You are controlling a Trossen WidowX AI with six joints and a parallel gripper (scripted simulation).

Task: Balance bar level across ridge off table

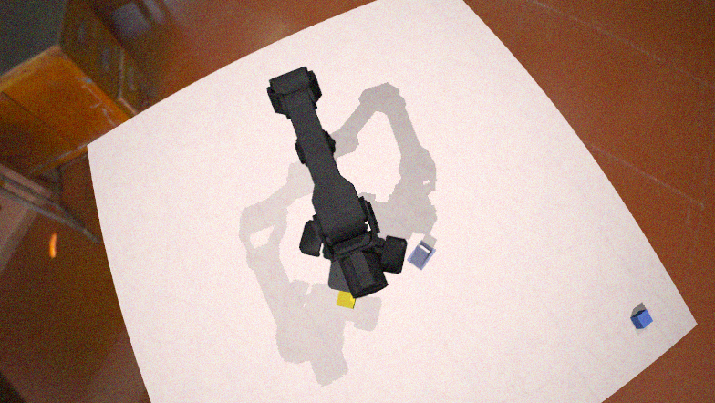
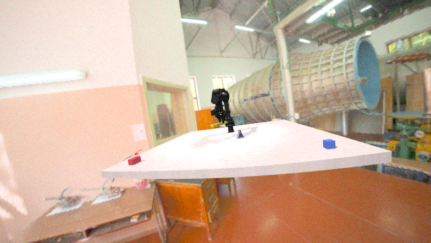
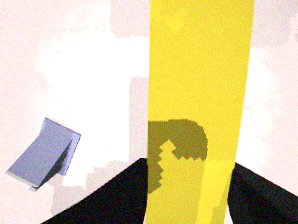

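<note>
My gripper tip is now 2 cm to the left of the yellow bar and 2 cm short of it. From my gripper tip the other things lie so: blue cube: 53 cm to the left, 45 cm ahead, 11 cm below; then red block: 47 cm to the right, 45 cm ahead, 11 cm below.
</note>
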